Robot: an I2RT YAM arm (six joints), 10 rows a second.
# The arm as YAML. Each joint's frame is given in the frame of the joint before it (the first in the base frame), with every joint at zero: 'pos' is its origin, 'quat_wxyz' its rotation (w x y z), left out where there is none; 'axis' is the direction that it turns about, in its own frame. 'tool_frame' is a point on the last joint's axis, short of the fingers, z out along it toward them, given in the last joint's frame.
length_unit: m
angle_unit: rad
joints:
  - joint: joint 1
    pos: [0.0, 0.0, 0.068]
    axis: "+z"
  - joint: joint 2
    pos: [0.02, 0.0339, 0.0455]
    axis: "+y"
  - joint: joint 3
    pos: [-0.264, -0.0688, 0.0]
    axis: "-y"
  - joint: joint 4
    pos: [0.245, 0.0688, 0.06]
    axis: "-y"
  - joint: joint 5
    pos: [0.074, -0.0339, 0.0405]
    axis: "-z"
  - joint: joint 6
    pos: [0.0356, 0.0, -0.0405]
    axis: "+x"
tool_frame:
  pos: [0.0, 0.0, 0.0]
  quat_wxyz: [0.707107, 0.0, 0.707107, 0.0]
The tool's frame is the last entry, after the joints.
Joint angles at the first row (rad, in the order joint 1, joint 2, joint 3, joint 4, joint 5, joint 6):
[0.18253 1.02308 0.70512 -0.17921 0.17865 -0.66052]
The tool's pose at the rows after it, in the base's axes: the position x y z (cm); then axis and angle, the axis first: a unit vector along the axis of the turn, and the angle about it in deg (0 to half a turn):
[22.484 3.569 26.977 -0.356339 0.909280 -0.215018 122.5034]
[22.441 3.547 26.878 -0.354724 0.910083 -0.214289 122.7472]
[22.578 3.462 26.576 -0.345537 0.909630 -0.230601 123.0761]
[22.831 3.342 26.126 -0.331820 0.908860 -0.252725 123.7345]
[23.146 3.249 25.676 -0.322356 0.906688 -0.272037 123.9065]
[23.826 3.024 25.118 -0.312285 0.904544 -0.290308 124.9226]
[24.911 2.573 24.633 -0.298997 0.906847 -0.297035 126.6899]
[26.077 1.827 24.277 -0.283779 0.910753 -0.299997 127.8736]
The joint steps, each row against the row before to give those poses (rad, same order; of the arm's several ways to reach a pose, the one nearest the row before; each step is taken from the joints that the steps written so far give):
[0.00001 -0.01283 0.00239 -0.01007 -0.01731 -0.00064]
[-0.00039 -0.00084 -0.00255 -0.00290 0.00138 0.00296]
[0.00037 0.00660 -0.01115 0.02213 0.03336 -0.00292]
[-0.00001 0.01371 -0.01361 0.03047 0.04711 -0.00301]
[-0.00113 0.01616 -0.01521 0.04211 0.03559 -0.00784]
[-0.00983 0.03663 -0.00450 0.03920 0.03170 -0.01063]
[-0.02361 0.05670 0.01836 0.01651 0.01162 0.00188]
[-0.03554 0.05603 0.02318 0.01916 -0.00519 0.00337]

